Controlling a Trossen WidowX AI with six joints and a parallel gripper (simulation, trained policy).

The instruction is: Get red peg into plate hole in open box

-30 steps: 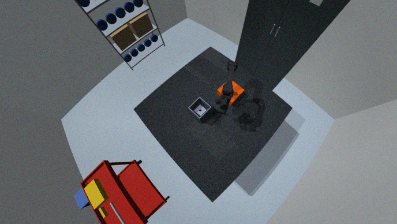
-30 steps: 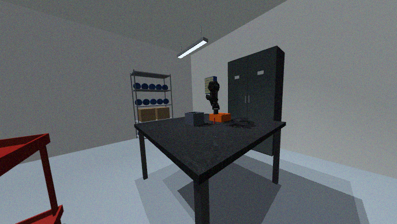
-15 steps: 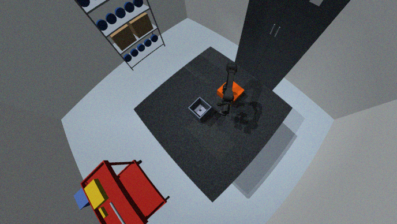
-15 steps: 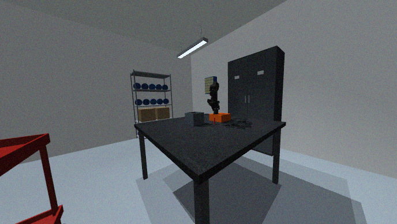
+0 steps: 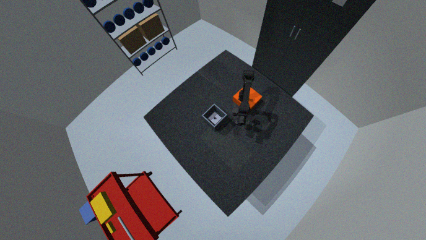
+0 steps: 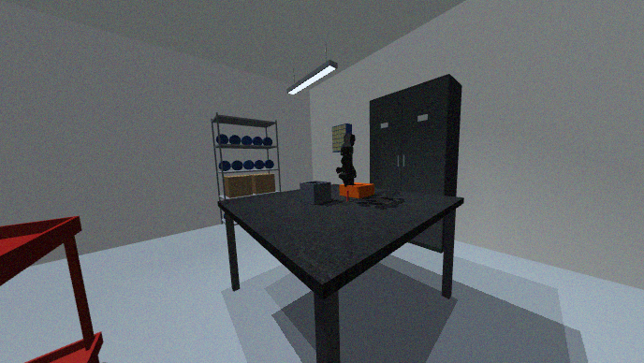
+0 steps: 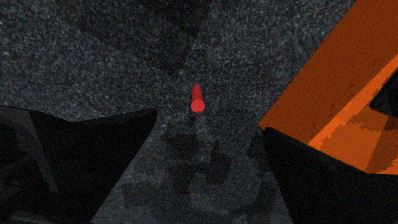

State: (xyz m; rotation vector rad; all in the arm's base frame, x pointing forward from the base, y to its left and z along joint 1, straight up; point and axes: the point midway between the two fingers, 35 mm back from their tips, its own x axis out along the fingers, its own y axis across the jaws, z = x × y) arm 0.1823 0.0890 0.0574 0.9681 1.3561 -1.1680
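Right now my gripper tip is 70 mm above the red peg and 10 mm short of it. The rest, counted from my gripper tip: plate (200 mm to the right, 130 mm ahead, 70 mm below).
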